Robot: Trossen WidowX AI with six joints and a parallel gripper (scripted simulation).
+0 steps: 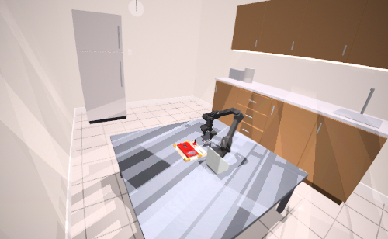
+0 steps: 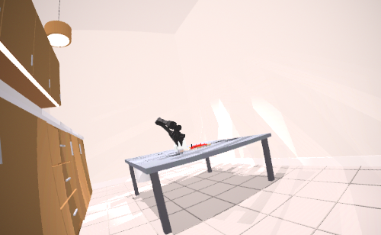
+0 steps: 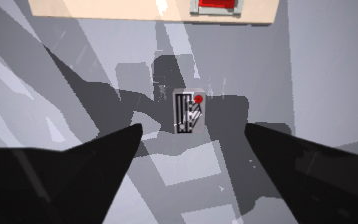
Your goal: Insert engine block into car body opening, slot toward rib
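The engine block is 1 cm behind my gripper tip and 5 cm below it. From my gripper tip the other things lie so: black stem 4 cm ahead, 12 cm to the left, 3 cm below.
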